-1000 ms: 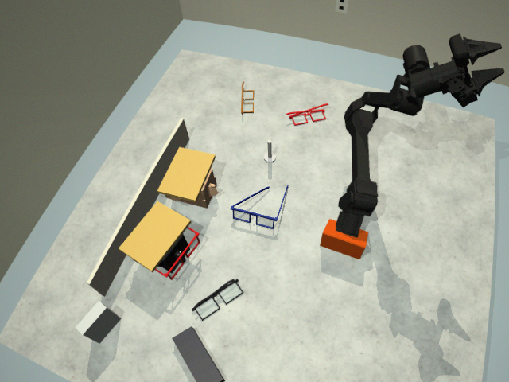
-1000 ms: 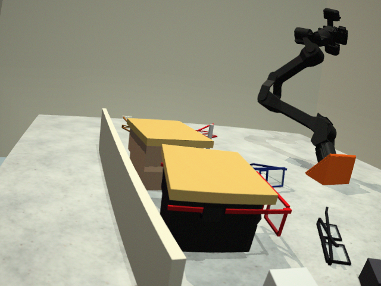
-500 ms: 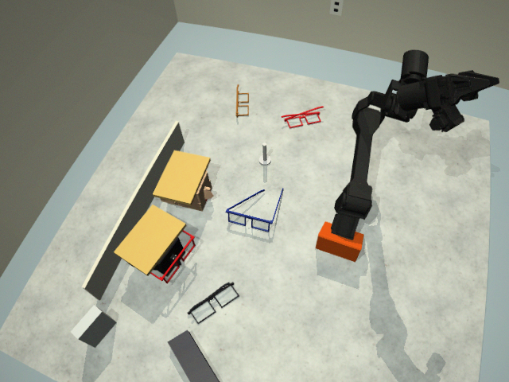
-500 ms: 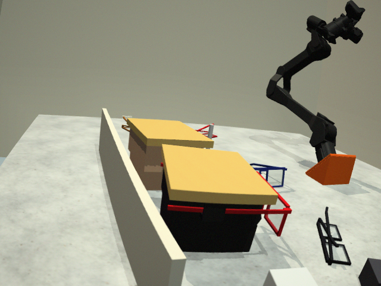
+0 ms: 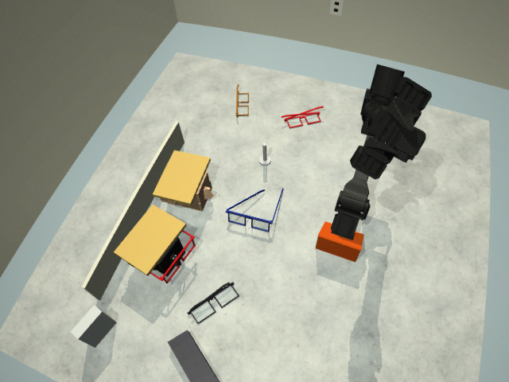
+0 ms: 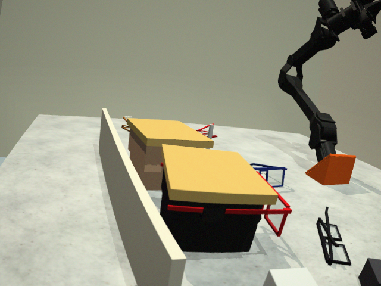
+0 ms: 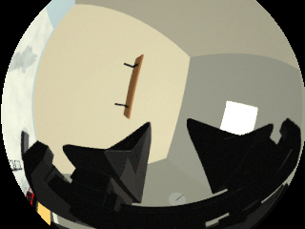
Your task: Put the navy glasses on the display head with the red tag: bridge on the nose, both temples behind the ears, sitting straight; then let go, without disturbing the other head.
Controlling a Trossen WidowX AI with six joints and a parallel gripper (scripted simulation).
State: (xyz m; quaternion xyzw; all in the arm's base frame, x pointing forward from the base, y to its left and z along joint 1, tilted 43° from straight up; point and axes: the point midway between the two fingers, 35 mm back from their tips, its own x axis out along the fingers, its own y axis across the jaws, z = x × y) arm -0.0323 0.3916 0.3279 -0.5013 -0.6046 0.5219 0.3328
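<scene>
Now: the grey post 36 cm ahead of my gripper tip, 28 cm to the right of it and 54 cm below it. The rest, counted from my gripper tip: black head 50 cm ahead, 15 cm to the left, 51 cm below; then dark block 29 cm ahead, 39 cm to the left, 55 cm below; then tan head 51 cm ahead, 7 cm to the right, 51 cm below.
</scene>
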